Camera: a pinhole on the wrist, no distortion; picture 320 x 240 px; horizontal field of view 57.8 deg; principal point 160.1 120.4 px. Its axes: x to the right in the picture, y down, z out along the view. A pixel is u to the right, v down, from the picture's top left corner.
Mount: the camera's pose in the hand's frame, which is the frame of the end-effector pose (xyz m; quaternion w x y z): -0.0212 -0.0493 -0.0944 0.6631 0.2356 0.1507 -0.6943
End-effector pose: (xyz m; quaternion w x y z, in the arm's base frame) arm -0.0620 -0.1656 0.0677 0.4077 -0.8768 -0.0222 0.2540
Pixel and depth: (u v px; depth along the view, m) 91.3 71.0 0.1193
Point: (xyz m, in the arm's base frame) -0.1053 -0.1087 0.1439
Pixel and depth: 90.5 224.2 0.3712
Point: -0.1058 0.1650 0.0185
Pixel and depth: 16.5 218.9 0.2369
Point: -0.1043 0.0181 0.0180
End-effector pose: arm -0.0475 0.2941 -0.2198 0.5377 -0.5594 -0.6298 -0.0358
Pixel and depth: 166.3 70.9 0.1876
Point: -0.2105 0.2256 -0.2170
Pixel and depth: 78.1 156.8 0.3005
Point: -0.2858 0.3636 -0.2461
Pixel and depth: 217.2 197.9 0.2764
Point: -0.3015 0.2900 -0.1208
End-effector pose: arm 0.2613 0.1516 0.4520 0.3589 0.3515 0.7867 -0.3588
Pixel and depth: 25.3 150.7 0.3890
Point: 0.2973 -0.1794 0.3455
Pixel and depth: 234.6 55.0 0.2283
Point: 0.1573 -0.0353 0.5722
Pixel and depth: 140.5 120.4 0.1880
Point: 0.1950 0.0127 0.4970
